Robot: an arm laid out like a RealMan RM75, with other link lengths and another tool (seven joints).
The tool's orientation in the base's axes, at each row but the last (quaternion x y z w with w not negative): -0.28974, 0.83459, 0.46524, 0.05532; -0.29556, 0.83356, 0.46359, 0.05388; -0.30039, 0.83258, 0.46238, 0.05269; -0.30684, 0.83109, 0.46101, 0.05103; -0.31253, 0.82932, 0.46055, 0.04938; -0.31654, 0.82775, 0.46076, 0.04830; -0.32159, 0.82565, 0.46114, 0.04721; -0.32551, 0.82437, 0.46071, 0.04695; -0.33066, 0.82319, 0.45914, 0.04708; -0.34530, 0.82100, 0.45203, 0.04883; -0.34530, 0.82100, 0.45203, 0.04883
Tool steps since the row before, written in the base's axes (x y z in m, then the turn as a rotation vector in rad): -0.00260, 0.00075, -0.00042, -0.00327, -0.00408, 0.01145; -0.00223, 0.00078, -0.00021, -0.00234, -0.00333, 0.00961; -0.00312, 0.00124, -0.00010, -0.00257, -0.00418, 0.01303; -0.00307, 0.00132, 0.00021, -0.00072, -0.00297, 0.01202; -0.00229, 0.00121, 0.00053, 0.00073, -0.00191, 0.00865; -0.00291, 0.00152, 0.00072, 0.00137, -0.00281, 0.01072; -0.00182, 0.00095, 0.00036, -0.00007, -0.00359, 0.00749; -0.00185, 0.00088, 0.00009, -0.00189, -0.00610, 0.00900; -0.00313, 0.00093, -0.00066, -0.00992, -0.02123, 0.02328; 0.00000, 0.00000, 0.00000, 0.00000, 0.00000, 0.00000; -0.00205, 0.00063, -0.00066, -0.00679, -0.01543, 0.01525
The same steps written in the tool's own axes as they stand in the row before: 0.00198, 0.00138, 0.00130, 0.00032, 0.00865, -0.00914; 0.00156, 0.00136, 0.00116, -0.00010, 0.00707, -0.00767; 0.00202, 0.00212, 0.00164, -0.00078, 0.00939, -0.01025; 0.00179, 0.00237, 0.00154, -0.00246, 0.00809, -0.00907; 0.00106, 0.00214, 0.00113, -0.00288, 0.00520, -0.00661; 0.00132, 0.00275, 0.00141, -0.00373, 0.00602, -0.00864; 0.00084, 0.00166, 0.00094, -0.00100, 0.00420, -0.00710; 0.00098, 0.00146, 0.00106, 0.00109, 0.00544, -0.00954; 0.00222, 0.00170, 0.00182, 0.00947, 0.01507, -0.02783; 0.00000, 0.00000, 0.00000, 0.00000, 0.00000, 0.00000; 0.00148, 0.00101, 0.00135, 0.00722, 0.00951, -0.01934
